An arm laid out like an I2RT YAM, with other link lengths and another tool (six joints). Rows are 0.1 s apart.
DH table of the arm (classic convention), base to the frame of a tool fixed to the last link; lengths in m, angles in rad. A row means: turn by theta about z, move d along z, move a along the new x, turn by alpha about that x. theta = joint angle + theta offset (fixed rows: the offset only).
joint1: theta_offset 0, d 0.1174, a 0.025, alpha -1.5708
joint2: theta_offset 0, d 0, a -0.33, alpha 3.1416
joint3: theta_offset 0.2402, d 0, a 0.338, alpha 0
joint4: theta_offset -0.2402, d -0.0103, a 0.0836, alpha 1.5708
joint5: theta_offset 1.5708, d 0.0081, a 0, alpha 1.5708
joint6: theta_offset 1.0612, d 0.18, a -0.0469, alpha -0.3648
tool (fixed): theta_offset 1.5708, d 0.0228, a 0, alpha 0
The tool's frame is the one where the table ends.
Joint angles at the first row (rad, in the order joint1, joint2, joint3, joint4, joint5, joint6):
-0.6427, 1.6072, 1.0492, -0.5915, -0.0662, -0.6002
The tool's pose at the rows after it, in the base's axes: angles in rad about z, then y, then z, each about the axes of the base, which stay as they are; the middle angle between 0 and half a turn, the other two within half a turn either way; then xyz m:
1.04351, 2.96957, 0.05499, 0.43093, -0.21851, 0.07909
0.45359, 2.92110, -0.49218, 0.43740, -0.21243, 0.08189
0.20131, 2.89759, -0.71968, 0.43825, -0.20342, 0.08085
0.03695, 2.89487, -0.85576, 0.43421, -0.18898, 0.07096
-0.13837, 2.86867, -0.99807, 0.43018, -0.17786, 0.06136
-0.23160, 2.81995, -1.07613, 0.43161, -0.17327, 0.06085
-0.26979, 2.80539, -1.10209, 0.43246, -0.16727, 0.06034
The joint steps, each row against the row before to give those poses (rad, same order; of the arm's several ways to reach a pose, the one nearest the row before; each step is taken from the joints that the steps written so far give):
0.0807, -0.0252, -0.0529, 0.0774, 0.1228, -0.0203
0.0567, -0.0418, -0.0616, 0.1017, 0.0935, -0.0247
0.0449, -0.0174, -0.0265, 0.0269, 0.0653, -0.0096
0.0419, -0.0107, -0.0365, 0.0160, 0.0424, -0.0051
0.0406, -0.0114, -0.0442, 0.0373, 0.0511, -0.0171
0.0351, -0.0095, -0.0254, 0.0397, 0.0565, -0.0087
0.0228, -0.0032, -0.0077, 0.0065, 0.0228, 0.0000

